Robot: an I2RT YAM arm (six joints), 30 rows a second.
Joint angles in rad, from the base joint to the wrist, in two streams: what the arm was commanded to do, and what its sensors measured. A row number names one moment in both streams.
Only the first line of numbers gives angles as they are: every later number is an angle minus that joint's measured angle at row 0.
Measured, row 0: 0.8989, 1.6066, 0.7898, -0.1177, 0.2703, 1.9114
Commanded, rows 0 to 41: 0.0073, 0.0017, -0.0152, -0.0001, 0.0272, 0.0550; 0.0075, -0.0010, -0.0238, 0.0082, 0.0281, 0.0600; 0.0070, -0.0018, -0.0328, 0.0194, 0.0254, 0.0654; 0.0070, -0.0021, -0.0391, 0.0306, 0.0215, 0.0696; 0.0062, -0.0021, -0.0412, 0.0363, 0.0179, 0.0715; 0.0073, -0.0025, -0.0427, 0.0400, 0.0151, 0.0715; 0.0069, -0.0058, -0.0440, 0.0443, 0.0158, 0.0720; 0.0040, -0.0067, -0.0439, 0.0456, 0.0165, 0.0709; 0.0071, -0.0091, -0.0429, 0.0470, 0.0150, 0.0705; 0.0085, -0.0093, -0.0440, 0.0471, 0.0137, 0.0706; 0.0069, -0.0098, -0.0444, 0.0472, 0.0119, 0.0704; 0.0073, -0.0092, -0.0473, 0.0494, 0.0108, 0.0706; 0.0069, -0.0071, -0.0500, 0.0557, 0.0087, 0.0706; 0.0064, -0.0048, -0.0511, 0.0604, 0.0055, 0.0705; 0.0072, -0.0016, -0.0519, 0.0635, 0.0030, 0.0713; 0.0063, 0.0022, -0.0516, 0.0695, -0.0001, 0.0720; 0.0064, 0.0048, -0.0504, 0.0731, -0.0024, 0.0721; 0.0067, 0.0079, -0.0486, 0.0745, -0.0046, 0.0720; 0.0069, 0.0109, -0.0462, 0.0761, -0.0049, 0.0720; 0.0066, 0.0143, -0.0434, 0.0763, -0.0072, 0.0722; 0.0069, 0.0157, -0.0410, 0.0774, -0.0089, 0.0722; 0.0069, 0.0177, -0.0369, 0.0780, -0.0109, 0.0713; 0.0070, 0.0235, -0.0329, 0.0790, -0.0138, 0.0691; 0.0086, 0.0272, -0.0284, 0.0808, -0.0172, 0.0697; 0.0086, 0.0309, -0.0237, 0.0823, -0.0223, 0.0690; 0.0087, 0.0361, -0.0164, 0.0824, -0.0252, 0.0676; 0.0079, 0.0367, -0.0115, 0.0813, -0.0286, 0.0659; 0.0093, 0.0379, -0.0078, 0.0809, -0.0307, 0.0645; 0.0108, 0.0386, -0.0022, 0.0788, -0.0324, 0.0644; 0.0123, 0.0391, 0.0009, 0.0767, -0.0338, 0.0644; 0.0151, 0.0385, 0.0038, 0.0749, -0.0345, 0.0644; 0.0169, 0.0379, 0.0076, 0.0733, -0.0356, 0.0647; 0.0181, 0.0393, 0.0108, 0.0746, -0.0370, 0.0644; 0.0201, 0.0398, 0.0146, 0.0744, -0.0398, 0.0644; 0.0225, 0.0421, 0.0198, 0.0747, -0.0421, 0.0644; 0.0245, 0.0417, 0.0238, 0.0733, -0.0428, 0.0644; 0.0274, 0.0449, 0.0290, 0.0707, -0.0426, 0.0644; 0.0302, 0.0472, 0.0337, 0.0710, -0.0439, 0.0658; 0.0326, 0.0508, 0.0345, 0.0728, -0.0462, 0.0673; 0.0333, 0.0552, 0.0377, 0.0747, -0.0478, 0.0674; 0.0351, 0.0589, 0.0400, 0.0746, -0.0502, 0.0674; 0.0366, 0.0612, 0.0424, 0.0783, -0.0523, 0.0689
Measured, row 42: 0.0260, 0.0416, 0.0077, 0.0927, -0.0401, 0.0225
